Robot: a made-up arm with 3 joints. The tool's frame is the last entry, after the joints. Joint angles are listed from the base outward. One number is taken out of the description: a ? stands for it. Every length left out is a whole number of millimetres.
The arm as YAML. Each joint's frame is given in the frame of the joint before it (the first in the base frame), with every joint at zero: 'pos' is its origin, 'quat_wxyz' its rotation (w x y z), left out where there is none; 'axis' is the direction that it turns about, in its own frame. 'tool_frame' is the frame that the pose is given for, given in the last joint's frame.
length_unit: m
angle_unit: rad
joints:
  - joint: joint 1
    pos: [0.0, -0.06, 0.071]
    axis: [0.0, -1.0, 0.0]
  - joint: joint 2
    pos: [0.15, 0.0, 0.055]
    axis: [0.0, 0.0, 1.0]
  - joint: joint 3
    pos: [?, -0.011, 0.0]
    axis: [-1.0, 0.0, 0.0]
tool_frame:
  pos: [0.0, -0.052, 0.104]
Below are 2 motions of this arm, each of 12 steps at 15 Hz.
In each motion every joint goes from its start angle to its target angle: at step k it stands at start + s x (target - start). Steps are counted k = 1, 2, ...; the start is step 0. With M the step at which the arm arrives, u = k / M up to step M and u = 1 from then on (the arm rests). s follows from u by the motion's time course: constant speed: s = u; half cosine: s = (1 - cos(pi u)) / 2; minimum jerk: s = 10 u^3 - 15 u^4 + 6 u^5.
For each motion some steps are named. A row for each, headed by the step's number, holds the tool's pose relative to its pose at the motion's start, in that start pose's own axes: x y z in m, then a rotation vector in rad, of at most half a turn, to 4 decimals.
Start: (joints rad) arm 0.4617 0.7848 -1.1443
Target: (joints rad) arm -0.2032 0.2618 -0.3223
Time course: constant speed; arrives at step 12
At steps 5, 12:
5: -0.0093 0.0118 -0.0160 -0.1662 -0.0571 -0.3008
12: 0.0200 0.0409 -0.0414 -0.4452 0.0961 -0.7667

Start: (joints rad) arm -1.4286 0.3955 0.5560
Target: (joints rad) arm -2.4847 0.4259 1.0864
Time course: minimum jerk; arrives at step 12
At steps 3, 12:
3: 0.0169 0.0023 -0.0057 -0.0126 0.0824 0.0582
12: 0.1094 0.0661 -0.0929 -0.0671 0.6345 0.7217

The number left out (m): -0.118
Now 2 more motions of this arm.
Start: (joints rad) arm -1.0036 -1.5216 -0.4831
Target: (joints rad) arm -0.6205 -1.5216 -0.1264
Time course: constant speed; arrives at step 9
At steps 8, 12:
8: -0.0026 -0.0062 0.0474 0.0231 -0.0158 0.0053
12: -0.0030 -0.0081 0.0532 0.0259 -0.0179 0.0056

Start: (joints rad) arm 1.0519 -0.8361 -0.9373
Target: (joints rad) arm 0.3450 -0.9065 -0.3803
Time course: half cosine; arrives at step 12
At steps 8, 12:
8: 0.0357 0.0675 -0.0371 -0.8161 0.2279 -0.2739
12: 0.0510 0.0800 -0.0653 -1.0877 0.3311 -0.3450

